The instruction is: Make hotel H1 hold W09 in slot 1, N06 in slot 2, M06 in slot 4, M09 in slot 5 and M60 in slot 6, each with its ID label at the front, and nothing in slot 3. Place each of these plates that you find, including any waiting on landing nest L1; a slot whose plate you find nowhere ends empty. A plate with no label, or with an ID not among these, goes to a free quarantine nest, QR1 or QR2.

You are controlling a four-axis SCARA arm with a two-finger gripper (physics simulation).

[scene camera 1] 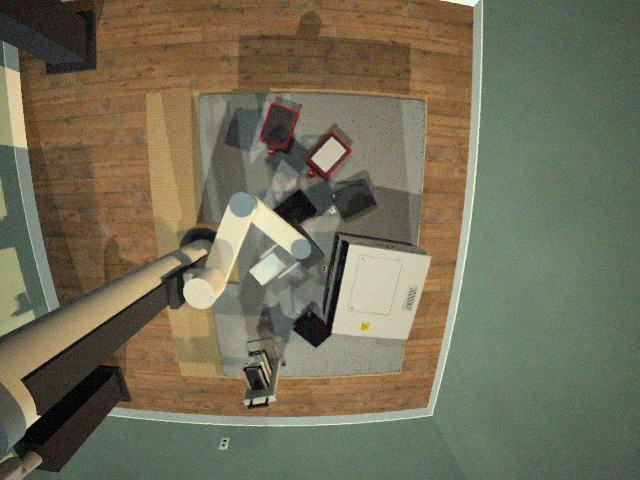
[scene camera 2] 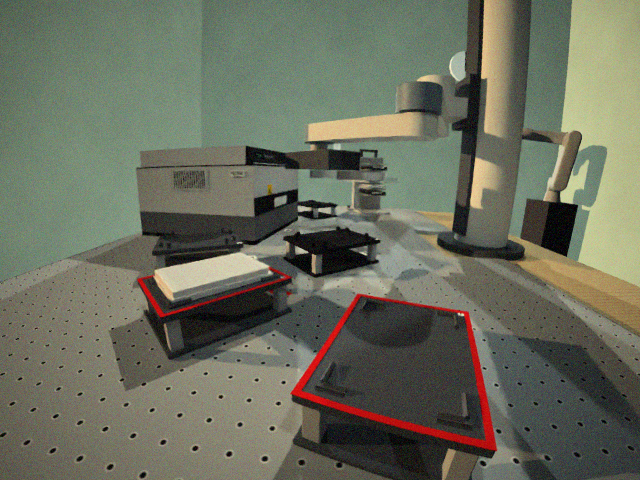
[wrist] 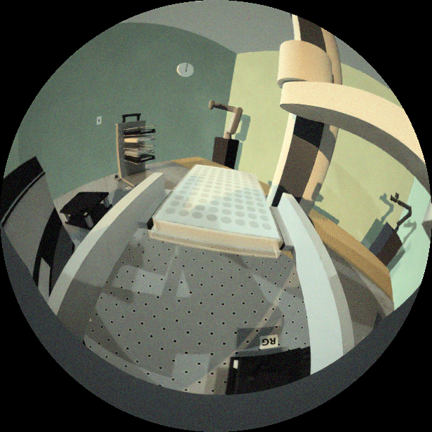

I see my gripper (scene camera 2: pixel 367 175), a clear plate (wrist: pixel 212 208) and a large instrument (scene camera 2: pixel 234 196).
My gripper shows as well in the wrist view (wrist: pixel 222 191).
